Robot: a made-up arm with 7 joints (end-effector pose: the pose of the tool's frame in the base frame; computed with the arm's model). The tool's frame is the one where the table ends. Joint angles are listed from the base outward.
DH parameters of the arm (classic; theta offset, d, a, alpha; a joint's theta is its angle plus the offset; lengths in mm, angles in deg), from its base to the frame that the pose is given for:
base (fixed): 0 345.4 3.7 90
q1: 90 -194.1 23.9 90
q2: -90 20.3 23.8 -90
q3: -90 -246.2 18.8 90
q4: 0 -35.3 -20.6 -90
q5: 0 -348.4 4 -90
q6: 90 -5.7 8.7 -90
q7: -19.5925 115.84 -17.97 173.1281
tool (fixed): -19.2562 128.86 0 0
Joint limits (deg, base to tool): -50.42..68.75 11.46..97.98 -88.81..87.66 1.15..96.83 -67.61..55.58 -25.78..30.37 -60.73..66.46
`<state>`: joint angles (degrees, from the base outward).
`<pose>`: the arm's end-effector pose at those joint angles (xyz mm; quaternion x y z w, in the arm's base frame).
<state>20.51 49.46 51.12 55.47 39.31 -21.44 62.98</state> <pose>171.6 733.5 352.1 0.1164 -0.3856 -0.0163 0.9151</pose>
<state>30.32 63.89 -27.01 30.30 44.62 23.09 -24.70</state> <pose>302.5 668.8 249.6 0.1565 0.3174 0.5492 0.7571</pose>
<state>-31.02 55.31 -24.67 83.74 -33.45 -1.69 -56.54</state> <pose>174.9 376.9 -38.8 0.6149 -0.0693 -0.0491 0.7840</pose>
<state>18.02 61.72 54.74 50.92 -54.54 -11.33 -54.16</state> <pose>152.2 732.0 407.0 0.5827 -0.2198 0.6950 0.3593</pose>
